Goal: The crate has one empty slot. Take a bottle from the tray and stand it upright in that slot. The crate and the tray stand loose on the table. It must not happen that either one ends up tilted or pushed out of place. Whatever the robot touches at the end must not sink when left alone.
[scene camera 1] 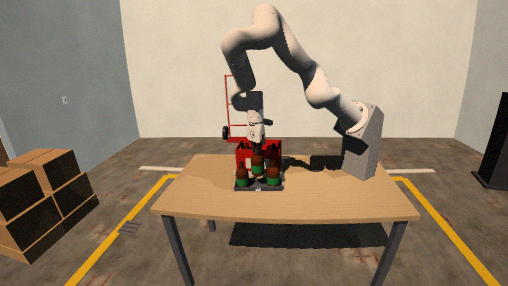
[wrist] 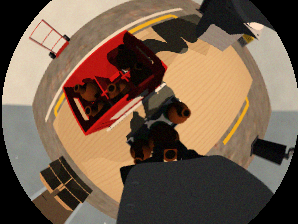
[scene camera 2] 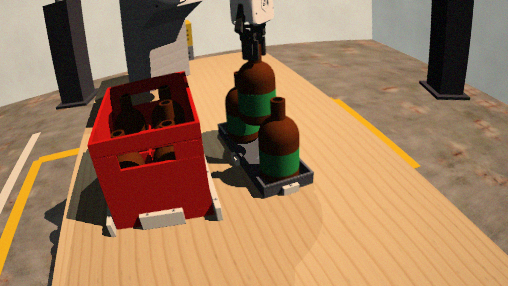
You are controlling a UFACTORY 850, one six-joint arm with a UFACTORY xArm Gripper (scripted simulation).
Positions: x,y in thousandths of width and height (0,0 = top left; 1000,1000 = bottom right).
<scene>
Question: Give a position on a bottle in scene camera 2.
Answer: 469,460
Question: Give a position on a bottle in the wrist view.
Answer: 542,587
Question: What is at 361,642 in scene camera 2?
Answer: A red crate.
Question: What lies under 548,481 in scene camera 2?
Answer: A bottle.
</scene>
